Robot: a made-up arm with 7 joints. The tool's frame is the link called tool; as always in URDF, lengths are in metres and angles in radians. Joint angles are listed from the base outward. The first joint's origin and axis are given. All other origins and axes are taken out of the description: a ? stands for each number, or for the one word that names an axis. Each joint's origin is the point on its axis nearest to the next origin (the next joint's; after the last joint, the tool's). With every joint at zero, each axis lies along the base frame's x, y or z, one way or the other. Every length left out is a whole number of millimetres.
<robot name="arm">
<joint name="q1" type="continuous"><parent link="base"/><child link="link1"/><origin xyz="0 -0.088 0.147"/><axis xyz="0 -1 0"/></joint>
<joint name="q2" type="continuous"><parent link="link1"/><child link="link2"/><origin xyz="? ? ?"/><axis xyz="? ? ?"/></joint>
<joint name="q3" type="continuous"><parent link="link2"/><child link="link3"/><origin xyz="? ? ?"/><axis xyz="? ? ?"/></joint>
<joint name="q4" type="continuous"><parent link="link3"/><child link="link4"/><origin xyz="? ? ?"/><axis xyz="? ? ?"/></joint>
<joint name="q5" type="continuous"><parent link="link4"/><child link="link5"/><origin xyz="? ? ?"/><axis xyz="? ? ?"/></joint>
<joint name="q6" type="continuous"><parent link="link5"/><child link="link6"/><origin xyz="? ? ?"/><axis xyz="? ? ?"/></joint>
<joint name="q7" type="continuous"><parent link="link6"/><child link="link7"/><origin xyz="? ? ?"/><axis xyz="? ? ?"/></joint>
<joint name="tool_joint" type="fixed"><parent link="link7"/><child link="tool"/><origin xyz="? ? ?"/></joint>
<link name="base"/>
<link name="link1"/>
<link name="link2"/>
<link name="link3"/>
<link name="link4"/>
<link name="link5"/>
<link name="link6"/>
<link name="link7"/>
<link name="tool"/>
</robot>
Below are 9 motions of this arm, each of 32 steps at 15 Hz.
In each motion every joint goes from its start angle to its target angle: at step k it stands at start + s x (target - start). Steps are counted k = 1, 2, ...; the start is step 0. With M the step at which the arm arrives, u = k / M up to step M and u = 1 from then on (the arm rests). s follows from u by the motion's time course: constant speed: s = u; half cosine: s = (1 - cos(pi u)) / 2; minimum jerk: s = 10 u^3 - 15 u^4 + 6 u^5.
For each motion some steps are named. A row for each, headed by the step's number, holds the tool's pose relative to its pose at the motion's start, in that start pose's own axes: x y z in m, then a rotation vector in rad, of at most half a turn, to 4 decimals.
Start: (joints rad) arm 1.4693 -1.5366 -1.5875 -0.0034 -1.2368 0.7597 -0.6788
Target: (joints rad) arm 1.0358 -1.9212 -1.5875 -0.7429 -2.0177 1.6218 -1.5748
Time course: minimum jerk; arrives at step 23
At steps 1, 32:
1: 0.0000 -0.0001 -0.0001 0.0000 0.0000 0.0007
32: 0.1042 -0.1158 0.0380 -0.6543 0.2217 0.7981

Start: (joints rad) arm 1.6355 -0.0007 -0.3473 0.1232 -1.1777 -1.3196 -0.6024
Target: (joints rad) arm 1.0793 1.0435 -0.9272 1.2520 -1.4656 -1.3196 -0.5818
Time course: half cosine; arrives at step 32
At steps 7, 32:
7: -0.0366 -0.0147 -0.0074 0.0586 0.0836 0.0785
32: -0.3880 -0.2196 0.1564 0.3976 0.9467 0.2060

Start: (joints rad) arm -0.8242 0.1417 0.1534 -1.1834 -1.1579 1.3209 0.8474
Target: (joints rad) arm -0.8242 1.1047 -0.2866 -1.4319 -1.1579 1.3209 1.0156
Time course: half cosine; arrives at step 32
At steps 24, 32:
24: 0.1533 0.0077 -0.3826 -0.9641 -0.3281 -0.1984
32: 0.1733 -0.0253 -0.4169 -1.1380 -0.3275 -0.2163

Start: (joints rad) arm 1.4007 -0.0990 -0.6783 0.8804 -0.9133 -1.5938 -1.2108
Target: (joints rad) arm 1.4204 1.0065 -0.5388 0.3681 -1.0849 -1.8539 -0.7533
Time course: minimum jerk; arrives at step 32
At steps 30, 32:
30: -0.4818 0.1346 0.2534 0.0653 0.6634 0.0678
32: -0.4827 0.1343 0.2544 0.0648 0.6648 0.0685

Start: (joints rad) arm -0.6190 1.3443 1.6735 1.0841 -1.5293 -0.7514 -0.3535
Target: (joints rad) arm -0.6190 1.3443 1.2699 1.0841 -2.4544 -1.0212 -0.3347
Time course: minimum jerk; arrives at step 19
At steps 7, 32:
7: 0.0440 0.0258 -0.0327 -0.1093 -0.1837 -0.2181
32: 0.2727 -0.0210 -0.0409 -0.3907 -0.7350 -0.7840

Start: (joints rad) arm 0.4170 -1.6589 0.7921 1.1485 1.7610 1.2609 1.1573
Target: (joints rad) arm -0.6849 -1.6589 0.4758 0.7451 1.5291 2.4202 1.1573
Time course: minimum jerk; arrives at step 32
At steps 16, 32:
16: 0.0421 0.3838 0.0904 0.2565 -0.0741 -0.3216
32: 0.0306 0.6856 0.2043 0.5494 -0.0568 -0.6123

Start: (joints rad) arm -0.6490 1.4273 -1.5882 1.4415 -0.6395 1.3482 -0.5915
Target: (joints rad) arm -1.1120 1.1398 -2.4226 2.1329 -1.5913 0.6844 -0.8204
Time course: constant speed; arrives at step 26
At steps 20, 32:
20: -0.0461 0.2124 -0.4066 -1.1534 -0.2075 -0.1716
32: 0.0107 0.2373 -0.5280 -1.4826 -0.2737 -0.2560

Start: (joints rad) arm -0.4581 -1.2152 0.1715 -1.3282 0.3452 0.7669 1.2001
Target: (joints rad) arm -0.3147 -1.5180 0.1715 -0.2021 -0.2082 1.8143 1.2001
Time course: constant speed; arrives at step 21
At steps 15, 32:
15: 0.3050 -0.0092 0.0744 0.8972 0.3934 -0.1365
32: 0.4880 -0.0342 0.1276 1.1133 0.7542 -0.2115

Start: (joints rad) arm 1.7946 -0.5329 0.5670 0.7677 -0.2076 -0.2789 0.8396
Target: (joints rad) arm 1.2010 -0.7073 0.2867 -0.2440 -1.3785 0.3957 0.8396
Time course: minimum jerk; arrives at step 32
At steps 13, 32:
13: 0.0234 0.2729 -0.0565 -0.1454 -0.1965 -0.4103
32: 0.1736 0.4761 -0.1469 -0.4835 -0.6255 -0.5582

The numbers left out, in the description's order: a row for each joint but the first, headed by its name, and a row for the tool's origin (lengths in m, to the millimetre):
q2: xyz 0.081 0 0.039, axis 1 0 0
q3: xyz 0 0.112 -0.115, axis 0 0 1
q4: xyz 0.4 -0.035 0, axis 0 0 1
q5: xyz -0.232 -0.277 0, axis 0 1 0
q6: xyz -0.025 0 -0.016, axis 1 0 0
q7: xyz 0 0.121 -0.034, axis 0 -1 0
tool: xyz -0.397 0 -0.074

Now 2 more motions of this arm.
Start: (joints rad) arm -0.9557 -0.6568 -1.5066 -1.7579 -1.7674 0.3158 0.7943
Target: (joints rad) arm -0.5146 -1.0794 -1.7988 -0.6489 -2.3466 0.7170 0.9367
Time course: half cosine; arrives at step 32
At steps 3, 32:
3: -0.0005 0.0060 -0.0092 0.0068 -0.0101 -0.0192
32: 0.0589 0.0776 -0.3556 0.0861 -0.8102 -0.6748

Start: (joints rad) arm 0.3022 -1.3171 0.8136 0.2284 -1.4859 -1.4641 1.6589
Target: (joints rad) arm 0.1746 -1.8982 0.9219 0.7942 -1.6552 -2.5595 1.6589
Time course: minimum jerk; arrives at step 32
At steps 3, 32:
3: -0.0010 0.0006 -0.0003 0.0029 -0.0021 0.0021
32: -0.0296 0.1229 0.0205 0.3505 -0.2808 0.2703

